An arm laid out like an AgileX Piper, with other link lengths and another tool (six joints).
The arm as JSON. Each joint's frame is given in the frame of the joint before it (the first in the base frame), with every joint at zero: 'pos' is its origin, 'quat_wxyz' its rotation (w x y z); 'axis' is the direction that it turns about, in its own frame. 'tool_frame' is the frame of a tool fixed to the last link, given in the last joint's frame.
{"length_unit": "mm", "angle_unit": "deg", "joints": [
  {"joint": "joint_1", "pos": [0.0, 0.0, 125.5], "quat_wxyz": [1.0, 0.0, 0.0, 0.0], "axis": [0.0, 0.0, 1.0]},
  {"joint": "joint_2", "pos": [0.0, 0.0, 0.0], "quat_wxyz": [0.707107, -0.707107, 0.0, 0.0], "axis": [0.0, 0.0, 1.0]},
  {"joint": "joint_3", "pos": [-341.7, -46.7, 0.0], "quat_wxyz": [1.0, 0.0, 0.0, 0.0], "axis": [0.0, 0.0, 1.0]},
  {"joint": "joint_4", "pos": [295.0, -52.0, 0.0], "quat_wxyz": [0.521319, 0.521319, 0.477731, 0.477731], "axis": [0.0, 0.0, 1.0]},
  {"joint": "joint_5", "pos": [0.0, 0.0, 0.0], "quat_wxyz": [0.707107, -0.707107, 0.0, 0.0], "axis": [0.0, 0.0, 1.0]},
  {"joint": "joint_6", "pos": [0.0, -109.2, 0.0], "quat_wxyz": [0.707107, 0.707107, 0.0, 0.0], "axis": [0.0, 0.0, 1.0]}
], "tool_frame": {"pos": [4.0, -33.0, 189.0], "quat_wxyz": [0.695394, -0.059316, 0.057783, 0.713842]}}
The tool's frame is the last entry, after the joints.
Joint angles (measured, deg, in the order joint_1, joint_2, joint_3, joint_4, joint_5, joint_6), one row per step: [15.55, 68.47, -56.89, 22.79, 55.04, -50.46]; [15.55, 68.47, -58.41, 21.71, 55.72, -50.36]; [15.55, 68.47, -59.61, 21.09, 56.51, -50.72]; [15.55, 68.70, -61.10, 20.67, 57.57, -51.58]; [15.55, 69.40, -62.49, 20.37, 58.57, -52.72]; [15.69, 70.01, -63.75, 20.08, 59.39, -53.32]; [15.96, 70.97, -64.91, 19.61, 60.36, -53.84]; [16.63, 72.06, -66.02, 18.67, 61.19, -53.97]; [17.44, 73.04, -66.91, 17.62, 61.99, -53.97]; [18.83, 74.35, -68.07, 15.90, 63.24, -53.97]
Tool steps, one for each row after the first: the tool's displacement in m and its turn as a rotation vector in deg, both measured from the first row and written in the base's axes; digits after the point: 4 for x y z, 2 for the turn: [0.0042, -0.0024, 0.0093, -0.73, -1.10, 0.28]; [0.0062, -0.0033, 0.0164, -1.32, -1.86, 0.91]; [0.0083, -0.0029, 0.0239, -1.96, -2.60, 2.02]; [0.0111, -0.0020, 0.0278, -2.74, -2.92, 3.32]; [0.0134, -0.0005, 0.0316, -3.26, -3.14, 4.25]; [0.0151, 0.0011, 0.0314, -4.06, -2.79, 5.32]; [0.0168, 0.0032, 0.0296, -5.17, -2.36, 6.43]; [0.0173, 0.0053, 0.0267, -6.37, -1.83, 7.56]; [0.0166, 0.0085, 0.0220, -8.34, -1.05, 9.42]
